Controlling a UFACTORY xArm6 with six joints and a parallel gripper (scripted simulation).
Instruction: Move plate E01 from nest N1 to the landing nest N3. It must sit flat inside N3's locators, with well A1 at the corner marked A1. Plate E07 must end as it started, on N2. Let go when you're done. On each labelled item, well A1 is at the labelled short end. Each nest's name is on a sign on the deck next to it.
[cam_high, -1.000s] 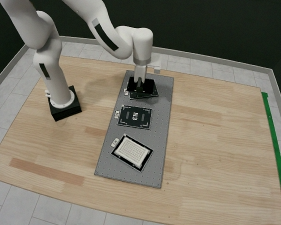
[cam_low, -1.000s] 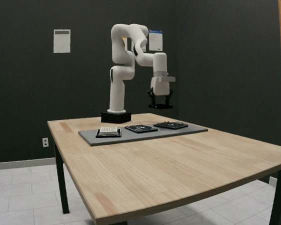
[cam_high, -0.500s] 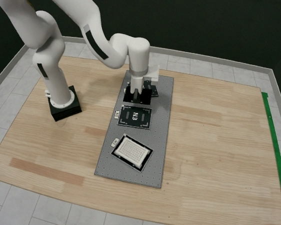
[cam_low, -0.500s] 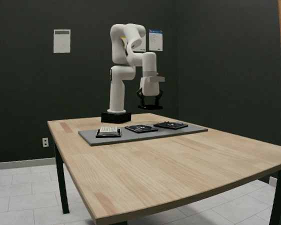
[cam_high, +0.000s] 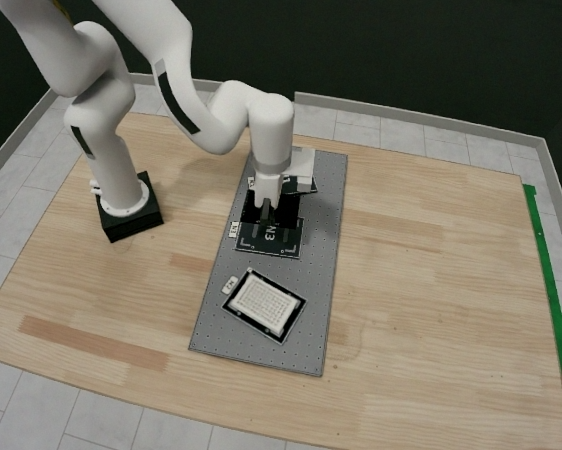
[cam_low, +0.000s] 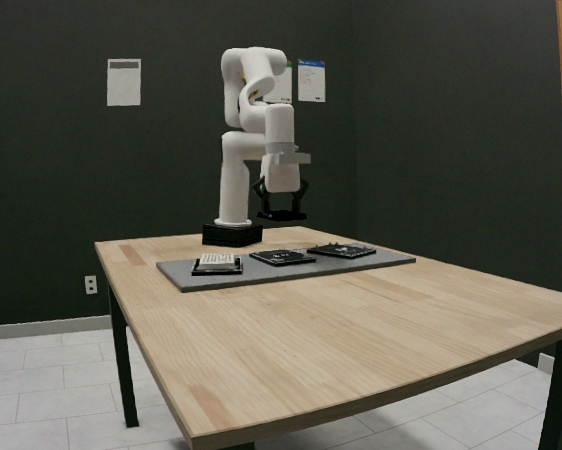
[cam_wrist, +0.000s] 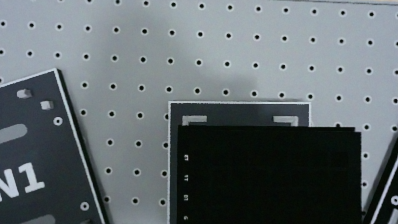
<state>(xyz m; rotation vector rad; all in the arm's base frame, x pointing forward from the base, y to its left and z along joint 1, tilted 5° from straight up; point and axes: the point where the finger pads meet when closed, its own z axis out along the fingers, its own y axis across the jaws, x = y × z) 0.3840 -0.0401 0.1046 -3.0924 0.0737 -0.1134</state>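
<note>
Now: hand 1 cm above the black plate E01. The rest, counted from my hand: white plate E07 (19 cm to the right, 11 cm below, 1 cm ahead); then nest N3 (13 cm below).
</note>
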